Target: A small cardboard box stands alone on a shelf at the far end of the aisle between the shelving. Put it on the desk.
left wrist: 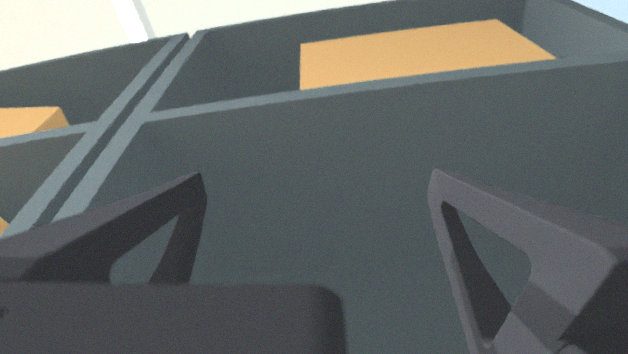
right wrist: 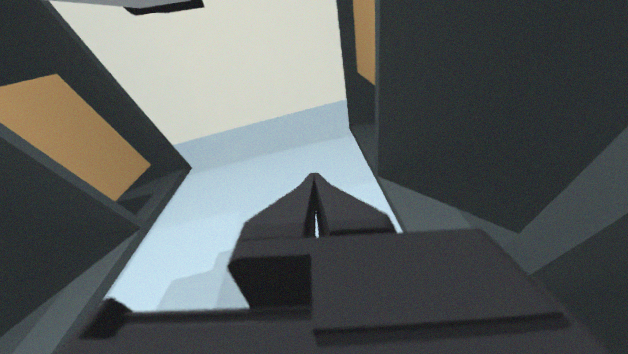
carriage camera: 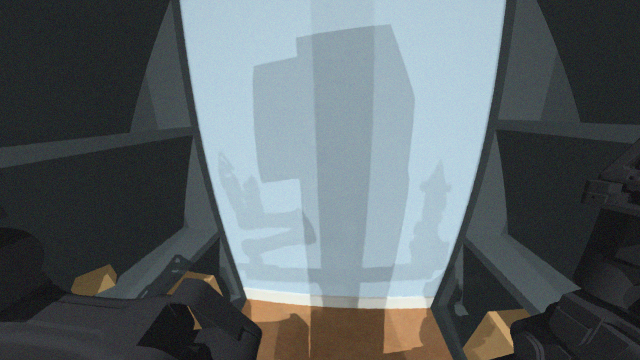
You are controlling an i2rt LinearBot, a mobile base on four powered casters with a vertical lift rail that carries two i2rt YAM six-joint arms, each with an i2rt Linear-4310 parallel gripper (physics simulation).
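Frame: origin at the left arm's base, x ahead, y right, z down, level; centimetres.
Seen in the pictures: left gripper, fingertip midpoint: [left wrist: 317, 184]; right gripper, fingertip midpoint: [right wrist: 314, 180].
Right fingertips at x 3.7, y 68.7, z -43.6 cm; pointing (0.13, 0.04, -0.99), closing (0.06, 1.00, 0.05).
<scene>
A point is followed by its place in that frame.
A small cardboard box [carriage camera: 94, 281] @[x 23.1, y -36.2, z -1.2 cm] shows partly above my left arm at the lower left of the carriage view, at the left shelf board [carriage camera: 160, 257] @[x 39.1, y -27.6, z 3.3 cm]. Its lower part is hidden, and I cannot tell for certain that it is the task's box. My left gripper [left wrist: 317, 184] @[x 0.4, y -4.7, z -50.0 cm] is open and empty. In the left wrist view its fingers stand wide in front of a grey-green shelf panel, below a shelf with a large cardboard box. My right gripper [right wrist: 314, 180] @[x 3.7, y 68.7, z -43.6 cm] is shut and empty, pointing along the aisle between the shelving. The desk does not show in these views.
More cardboard boxes [carriage camera: 212, 282] @[x 45.7, y -15.6, z 24.0 cm] [carriage camera: 492, 336] @[x 17.5, y 92.4, z 27.4 cm] [left wrist: 415, 57] @[x 20.4, y -18.8, z -99.3 cm] [right wrist: 65, 130] @[x 15.0, y -19.5, z -100.1 cm] stand in the shelving on both sides. The light blue end wall [carriage camera: 220, 50] @[x 60.4, y 1.7, z -67.9 cm] closes the aisle and carries the robot's shadow. Dark shelf uprights [carriage camera: 202, 155] @[x 59.4, y -11.9, z -30.8 cm] [carriage camera: 482, 155] @[x 46.6, y 94.0, z -29.6 cm] edge the aisle.
</scene>
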